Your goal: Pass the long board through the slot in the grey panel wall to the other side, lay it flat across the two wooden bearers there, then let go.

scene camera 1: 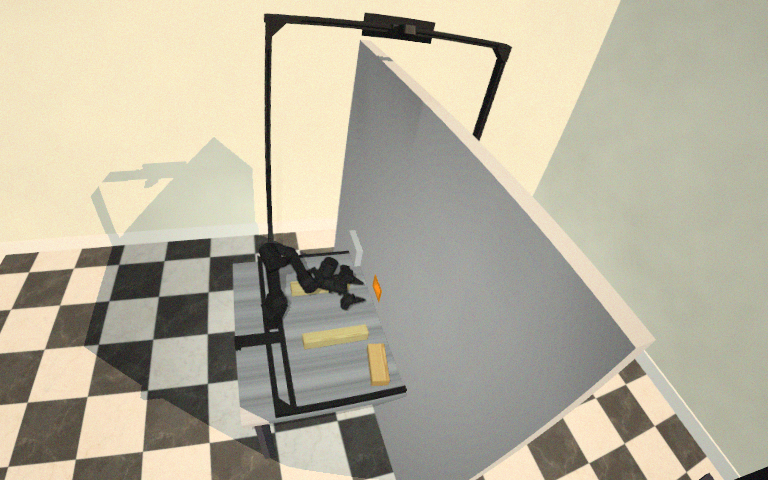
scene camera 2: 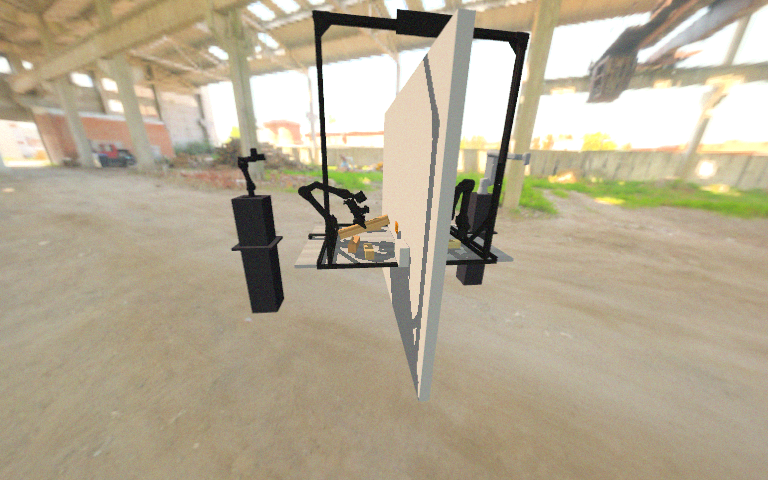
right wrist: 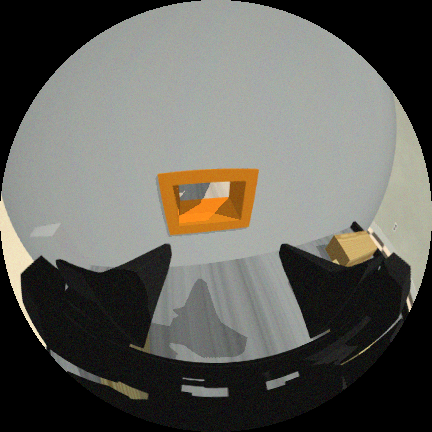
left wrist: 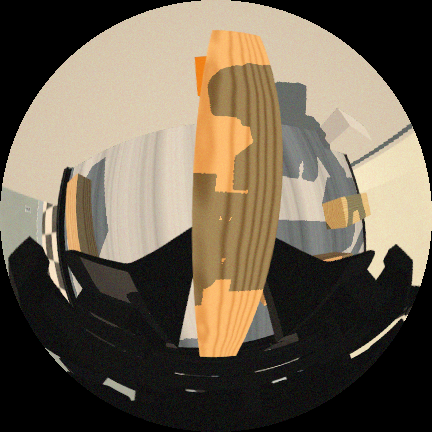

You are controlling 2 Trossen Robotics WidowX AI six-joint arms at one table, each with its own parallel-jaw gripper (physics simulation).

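Frame: origin at the left arm's base, x right, y ahead, z up, level; metres.
Seen in the pictures: left gripper, fingertip midpoint: [scene camera 2: 366,227] [left wrist: 224,232]; right gripper, fingertip midpoint: [scene camera 1: 364,291] [right wrist: 227,250]; right arm's base, origin of the base link: [scene camera 1: 273,322] [scene camera 2: 462,236].
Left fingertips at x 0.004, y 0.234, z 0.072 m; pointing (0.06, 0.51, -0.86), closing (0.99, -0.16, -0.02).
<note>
Pixels of each thing's middle, then the offset from my left fingertips to it. "spot": a spot on its surface instead.
- long board, body centre: [left wrist: 224,255] [scene camera 2: 363,227] dy -0.015, dx -0.002, dz +0.005 m
- orange-framed slot, surface spot: [right wrist: 171,205] spot: dy +0.250, dx +0.077, dz +0.013 m
- tan block, body centre: [right wrist: 355,248] [scene camera 1: 377,364] dy +0.322, dx -0.258, dz -0.072 m
The long board [scene camera 2: 376,222] [left wrist: 237,150] is in my left gripper [scene camera 2: 363,225] [left wrist: 224,232], which is shut on it. In scene camera 2 it is above the table, tilted, its wall-side end higher. The panel wall [scene camera 1: 453,226] [scene camera 2: 407,141] [right wrist: 215,100] has an orange-framed slot [scene camera 1: 377,288] [scene camera 2: 396,226] [left wrist: 199,75] [right wrist: 171,205]; the board partly covers it in the left wrist view. No board shows inside it in the right wrist view. My right gripper [scene camera 1: 362,291] [right wrist: 227,250] is open and empty, facing the slot. Two pale bearers [scene camera 1: 335,336] [scene camera 1: 299,289] lie on its side, one partly hidden by the arm.
A tan block [scene camera 1: 378,363] [right wrist: 352,247] lies near the wall on the right arm's side. Blocks [scene camera 2: 353,243] [scene camera 2: 368,251] [left wrist: 80,215] [left wrist: 345,212] stand on the left arm's side. A pale block [scene camera 1: 355,247] [scene camera 2: 403,255] is at the wall. Black frame posts [scene camera 1: 268,141] [scene camera 2: 323,113] rise from the table.
</note>
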